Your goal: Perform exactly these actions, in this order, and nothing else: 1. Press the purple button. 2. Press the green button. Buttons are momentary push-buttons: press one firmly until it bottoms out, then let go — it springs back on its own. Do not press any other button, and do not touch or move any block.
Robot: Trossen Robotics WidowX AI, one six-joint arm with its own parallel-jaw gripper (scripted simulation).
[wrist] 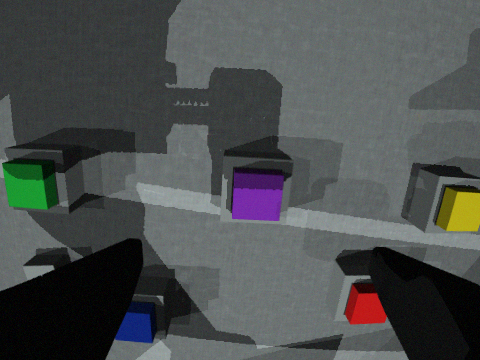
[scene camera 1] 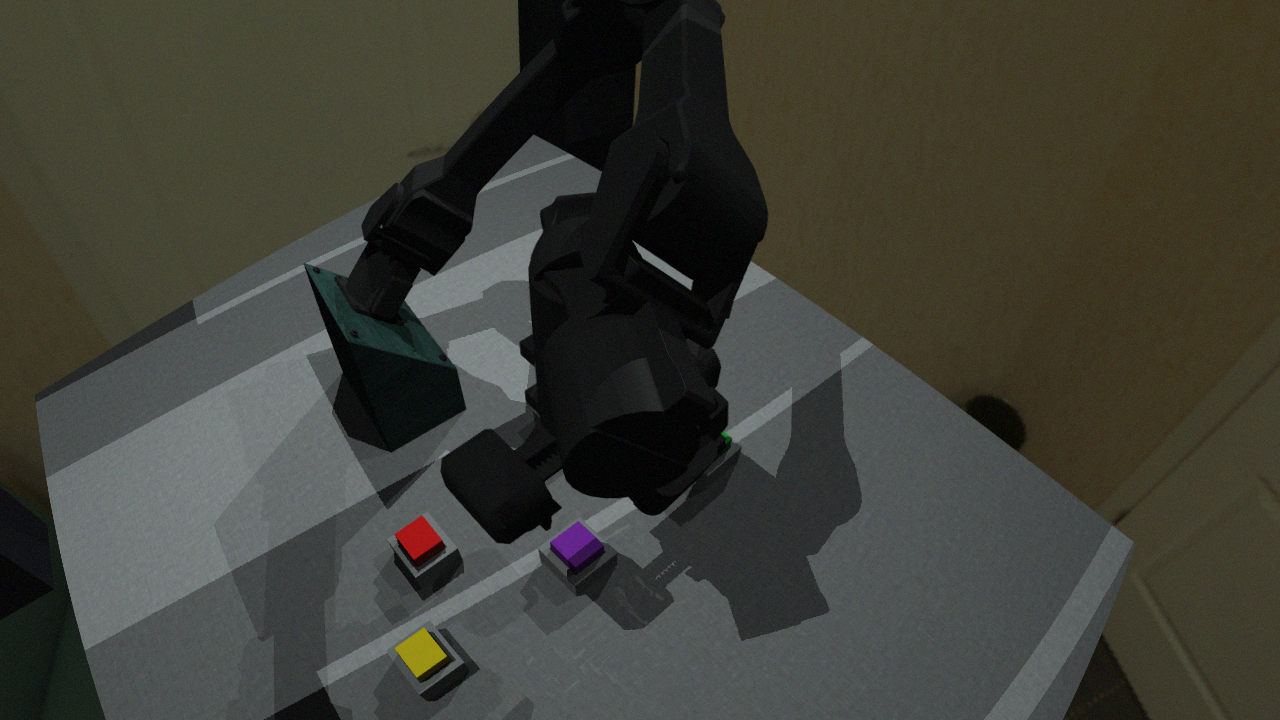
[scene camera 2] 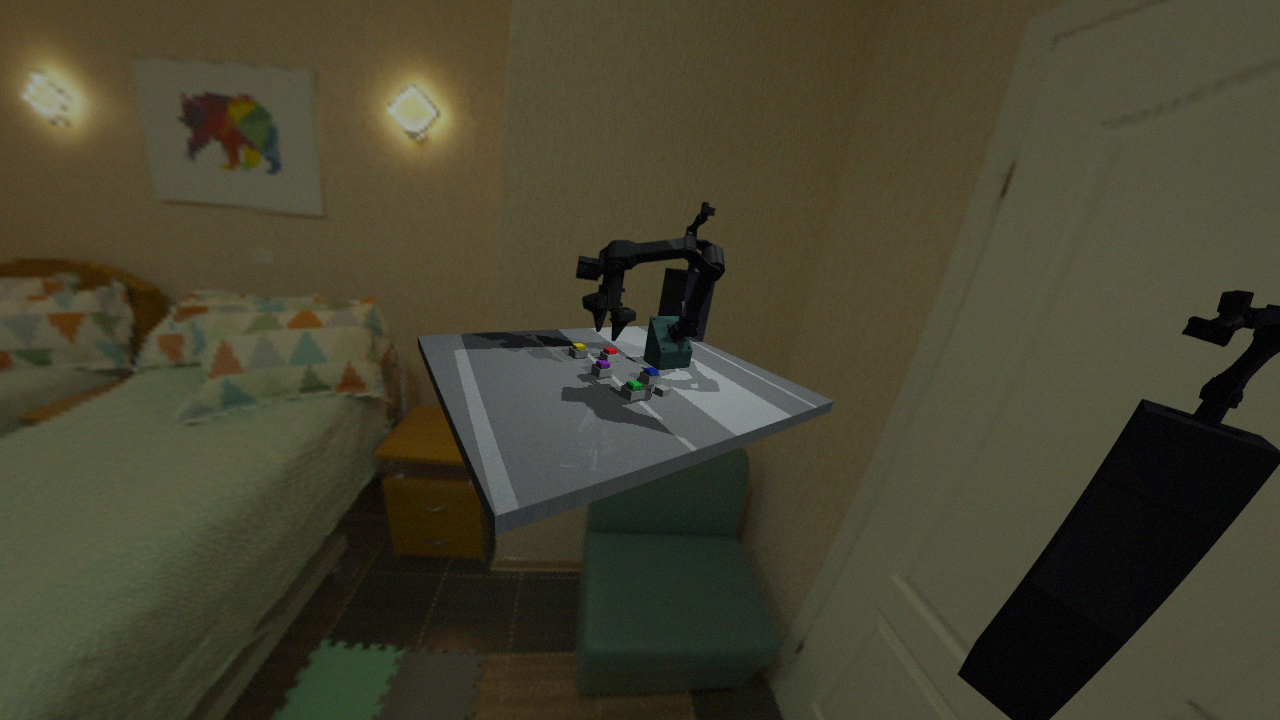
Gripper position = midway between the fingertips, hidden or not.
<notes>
The gripper (scene camera 1: pixel 588 492) is open, holding nothing. Further things: a small grey block (wrist: pixel 38 265), a red button (scene camera 1: pixel 419 540), a purple button (scene camera 1: pixel 577 547) and a green button (wrist: pixel 35 188).
The gripper is seen too in the wrist view (wrist: pixel 259 256) and in scene camera 2 (scene camera 2: pixel 605 336). The red button also shows in the wrist view (wrist: pixel 364 307). The purple button also shows in the wrist view (wrist: pixel 256 195).
</notes>
